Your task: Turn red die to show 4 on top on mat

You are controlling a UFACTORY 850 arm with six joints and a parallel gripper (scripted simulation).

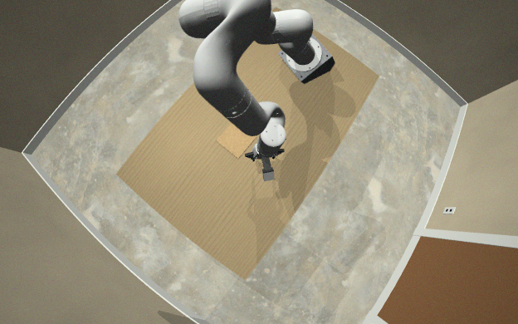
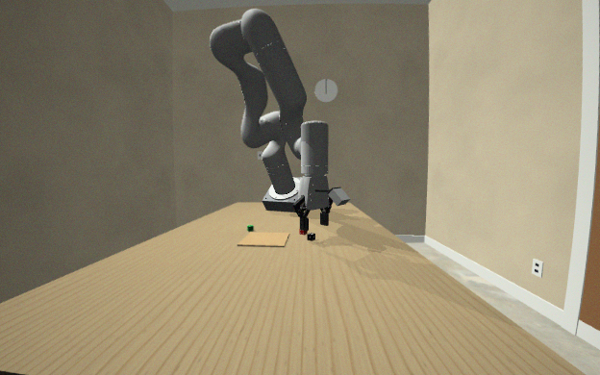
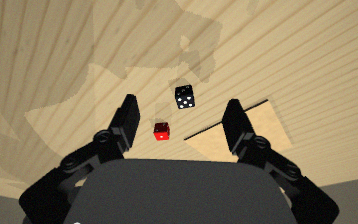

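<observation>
The black die lies 4 cm below my hand, 1 cm to the right of it and 1 cm behind it. The rest, counted from my hand: green die: 20 cm to the right, 16 cm behind, 4 cm below; then tan mat: 15 cm to the right, 5 cm below, 5 cm behind; then red die: 8 cm behind, 4 cm below, 2 cm to the right.
</observation>
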